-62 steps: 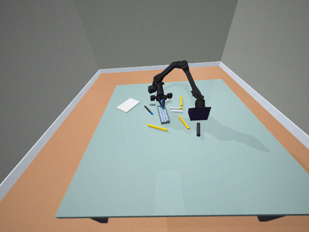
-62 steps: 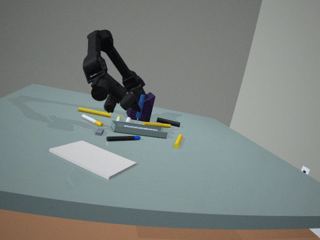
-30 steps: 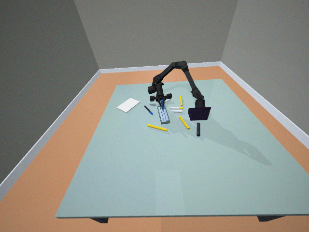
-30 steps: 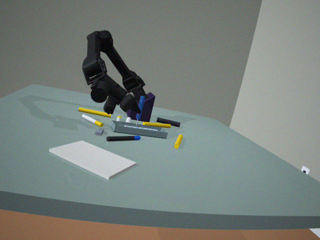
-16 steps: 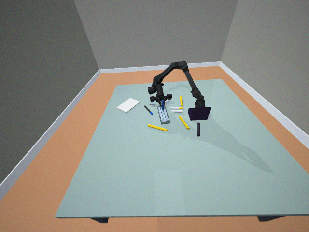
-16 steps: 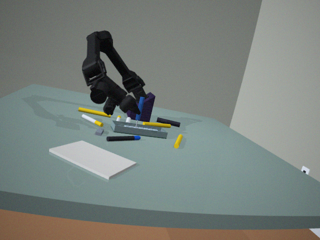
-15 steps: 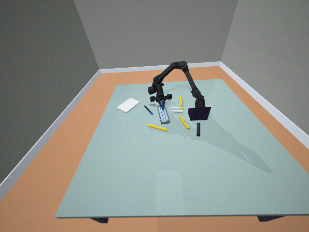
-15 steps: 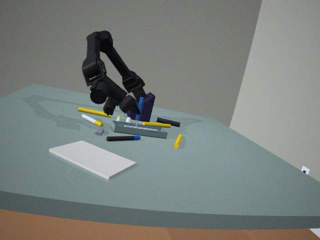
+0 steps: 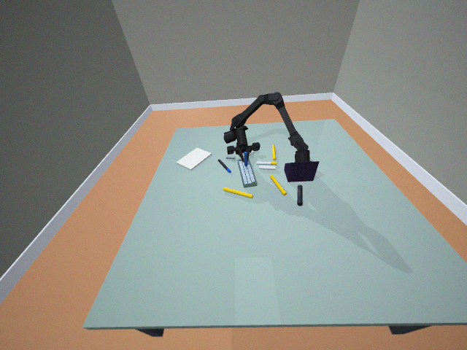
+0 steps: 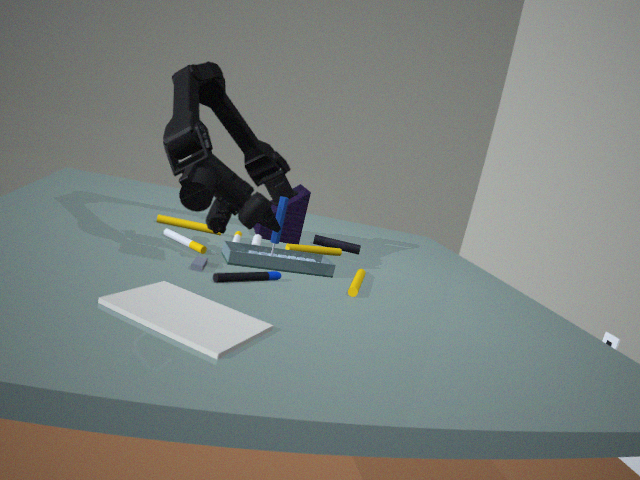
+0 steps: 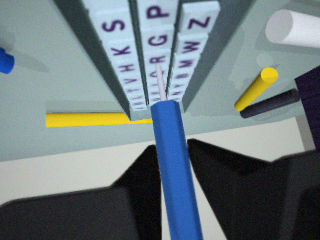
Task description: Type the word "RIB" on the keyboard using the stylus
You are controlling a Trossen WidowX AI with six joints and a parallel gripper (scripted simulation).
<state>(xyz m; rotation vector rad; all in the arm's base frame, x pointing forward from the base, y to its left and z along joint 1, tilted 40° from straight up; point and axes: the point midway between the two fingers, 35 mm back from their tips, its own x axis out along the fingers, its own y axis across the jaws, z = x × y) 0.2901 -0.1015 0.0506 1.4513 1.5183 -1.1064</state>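
My gripper tip is now 11 cm short of the black-and-blue marker, 4 cm to the left of it and 7 cm above it. Also, from my gripper tip: blue stylus 1 cm below; stylus tip 5 cm below; grey eraser 8 cm ahead, 15 cm to the right, 7 cm below.
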